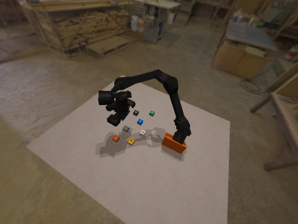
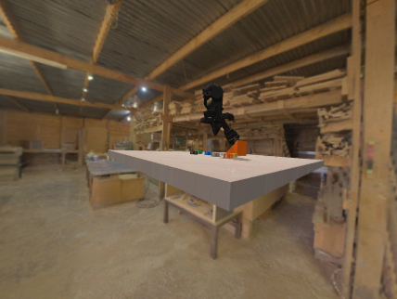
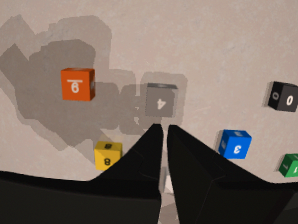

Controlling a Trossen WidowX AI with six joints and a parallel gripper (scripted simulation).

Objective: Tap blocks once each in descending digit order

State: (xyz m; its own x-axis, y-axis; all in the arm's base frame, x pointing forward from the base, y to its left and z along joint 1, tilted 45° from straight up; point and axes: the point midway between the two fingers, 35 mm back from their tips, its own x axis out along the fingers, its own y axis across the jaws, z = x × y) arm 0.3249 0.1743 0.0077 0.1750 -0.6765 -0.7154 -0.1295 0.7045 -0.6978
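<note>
Now: the grey block 10 cm below my gripper tip, 1 cm to the right of it and 1 cm behind it. Round my gripper tip: yellow block (10 cm below, 10 cm behind, 4 cm to the left); blue block (12 cm to the right, 10 cm below, 5 cm behind); orange block (10 cm below, 8 cm to the left, 1 cm behind).
</note>
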